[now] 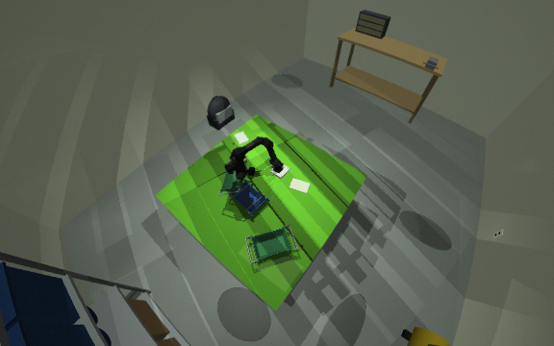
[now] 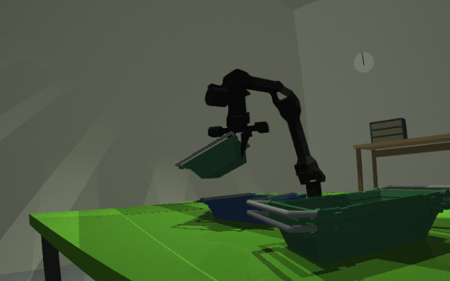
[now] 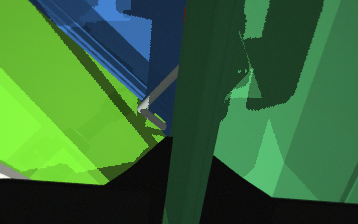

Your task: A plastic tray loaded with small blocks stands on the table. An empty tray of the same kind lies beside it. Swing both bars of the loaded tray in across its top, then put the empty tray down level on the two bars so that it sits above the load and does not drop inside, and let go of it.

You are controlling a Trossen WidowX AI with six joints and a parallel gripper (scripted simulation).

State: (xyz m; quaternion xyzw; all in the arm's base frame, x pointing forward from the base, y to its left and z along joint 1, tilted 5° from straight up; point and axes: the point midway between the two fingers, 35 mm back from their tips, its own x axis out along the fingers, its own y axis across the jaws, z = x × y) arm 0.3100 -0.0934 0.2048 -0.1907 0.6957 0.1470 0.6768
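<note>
Now: the green plastic tray 3 cm ahead of my gripper tip and 6 cm to the right of it. From my gripper tip the other things lie so: small red block: 15 cm ahead, 61 cm to the left, 17 cm below.
</note>
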